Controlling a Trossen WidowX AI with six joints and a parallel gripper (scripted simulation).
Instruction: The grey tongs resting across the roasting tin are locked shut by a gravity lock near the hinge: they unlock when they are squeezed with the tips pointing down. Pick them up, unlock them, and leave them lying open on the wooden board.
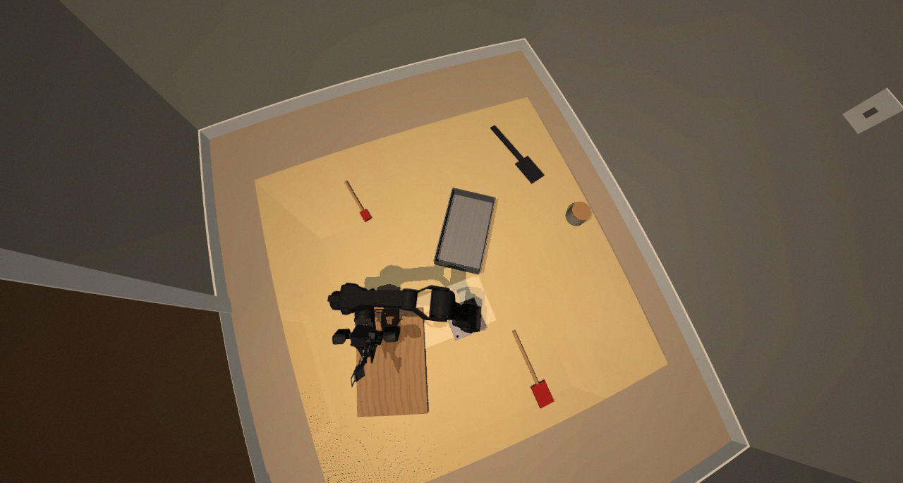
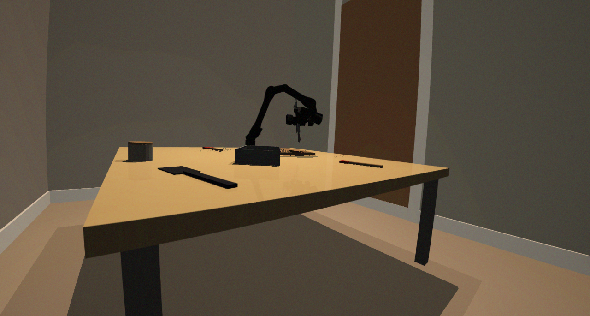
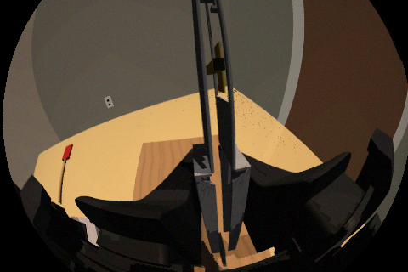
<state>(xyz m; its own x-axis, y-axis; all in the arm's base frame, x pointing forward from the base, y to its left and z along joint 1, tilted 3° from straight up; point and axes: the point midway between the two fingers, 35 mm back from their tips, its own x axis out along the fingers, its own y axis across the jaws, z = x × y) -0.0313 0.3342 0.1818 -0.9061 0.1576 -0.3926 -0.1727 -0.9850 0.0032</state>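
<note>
Right now the wooden board is 2 cm behind my gripper tip, 4 cm to the right of it and 18 cm below it. The rest, counted from my gripper tip: red spatula 19 cm behind, 51 cm to the right, 18 cm below; then yellow lock piece 2 cm ahead, 6 cm above; then roasting tin 38 cm ahead, 41 cm to the right, 16 cm below.
</note>
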